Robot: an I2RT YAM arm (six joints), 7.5 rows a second.
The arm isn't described. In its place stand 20 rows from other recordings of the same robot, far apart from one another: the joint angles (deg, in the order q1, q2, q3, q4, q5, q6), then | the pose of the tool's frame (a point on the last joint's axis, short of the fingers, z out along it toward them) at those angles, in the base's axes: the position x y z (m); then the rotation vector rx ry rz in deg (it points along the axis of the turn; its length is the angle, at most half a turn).
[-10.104 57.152 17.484 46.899 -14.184 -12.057] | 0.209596, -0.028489, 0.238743, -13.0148, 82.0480, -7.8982
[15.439 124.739 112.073 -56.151 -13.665 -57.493] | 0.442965, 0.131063, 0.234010, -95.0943, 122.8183, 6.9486
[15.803 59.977 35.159 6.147 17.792 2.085] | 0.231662, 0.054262, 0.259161, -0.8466, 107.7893, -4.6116
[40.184 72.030 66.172 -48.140 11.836 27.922] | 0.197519, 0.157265, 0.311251, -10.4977, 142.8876, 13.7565
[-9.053 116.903 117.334 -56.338 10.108 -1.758] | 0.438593, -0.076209, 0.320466, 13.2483, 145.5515, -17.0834
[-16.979 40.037 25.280 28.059 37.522 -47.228] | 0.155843, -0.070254, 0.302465, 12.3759, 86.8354, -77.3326
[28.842 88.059 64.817 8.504 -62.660 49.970] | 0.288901, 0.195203, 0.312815, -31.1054, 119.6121, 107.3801
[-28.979 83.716 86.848 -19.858 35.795 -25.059] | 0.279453, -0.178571, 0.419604, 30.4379, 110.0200, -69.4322
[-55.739 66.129 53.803 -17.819 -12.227 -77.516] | 0.152266, -0.210148, 0.306600, -32.9971, 128.3590, -64.2805
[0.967 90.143 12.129 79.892 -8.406 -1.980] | 0.239267, 0.009244, 0.153882, -8.9366, 87.7352, 5.6587
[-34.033 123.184 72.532 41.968 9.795 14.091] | 0.389471, -0.270336, 0.166559, 47.1366, 87.6485, -23.1358
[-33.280 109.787 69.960 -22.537 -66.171 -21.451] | 0.333000, -0.179620, 0.172779, -6.5801, 118.0760, 54.3634
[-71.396 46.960 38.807 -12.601 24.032 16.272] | 0.047018, -0.185125, 0.293358, 92.5889, 71.8339, -58.9179
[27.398 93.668 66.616 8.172 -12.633 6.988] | 0.338462, 0.184197, 0.283785, -28.2591, 107.4919, 35.1293
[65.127 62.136 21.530 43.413 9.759 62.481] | 0.102476, 0.206692, 0.238329, 6.7174, 101.1269, 91.3224
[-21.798 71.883 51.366 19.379 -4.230 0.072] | 0.277552, -0.108173, 0.332564, 14.0832, 90.3299, -13.5659
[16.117 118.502 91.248 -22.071 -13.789 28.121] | 0.441505, 0.136409, 0.204305, 8.5909, 143.0907, 36.0275
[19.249 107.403 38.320 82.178 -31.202 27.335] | 0.318884, 0.130889, 0.181648, -22.0548, 80.4519, 59.3705
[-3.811 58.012 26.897 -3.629 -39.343 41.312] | 0.205383, 0.008938, 0.204314, 26.5250, 125.1857, 63.7421
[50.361 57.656 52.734 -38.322 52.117 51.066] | 0.147844, 0.134421, 0.309626, 24.4537, 112.2650, 2.8047
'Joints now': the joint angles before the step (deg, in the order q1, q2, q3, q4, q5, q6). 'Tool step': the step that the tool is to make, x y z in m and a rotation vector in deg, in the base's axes. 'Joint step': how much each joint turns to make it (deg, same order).
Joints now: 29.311 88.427 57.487 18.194 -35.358 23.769
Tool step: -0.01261 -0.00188 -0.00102 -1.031 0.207 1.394
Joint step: 0.719 -2.492 -2.047 -1.800 -0.473 -1.142
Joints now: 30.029 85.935 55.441 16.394 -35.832 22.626
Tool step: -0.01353 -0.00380 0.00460 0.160 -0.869 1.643
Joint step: 0.517 -3.215 -1.975 -0.823 -1.021 -0.697
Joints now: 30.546 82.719 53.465 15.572 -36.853 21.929
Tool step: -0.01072 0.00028 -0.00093 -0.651 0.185 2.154
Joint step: 0.922 -1.839 -1.362 -1.545 -1.080 -0.945
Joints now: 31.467 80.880 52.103 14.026 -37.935 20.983
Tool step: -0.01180 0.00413 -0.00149 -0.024 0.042 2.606
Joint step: 1.694 -1.470 -1.474 -0.227 -0.882 -0.296
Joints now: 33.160 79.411 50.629 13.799 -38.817 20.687
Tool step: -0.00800 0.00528 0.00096 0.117 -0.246 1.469
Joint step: 1.642 -0.786 -0.504 -0.008 0.177 0.007
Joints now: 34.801 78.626 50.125 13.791 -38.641 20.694
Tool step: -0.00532 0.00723 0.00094 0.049 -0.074 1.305
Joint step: 1.689 0.035 0.191 0.007 0.373 0.120
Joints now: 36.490 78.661 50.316 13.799 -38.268 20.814
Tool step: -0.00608 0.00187 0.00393 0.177 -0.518 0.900
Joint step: 0.964 -1.028 -0.041 -0.585 0.104 -0.190
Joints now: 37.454 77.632 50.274 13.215 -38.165 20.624
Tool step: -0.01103 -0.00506 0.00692 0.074 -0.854 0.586
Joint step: 0.526 -3.120 -0.847 -1.917 0.054 -0.591
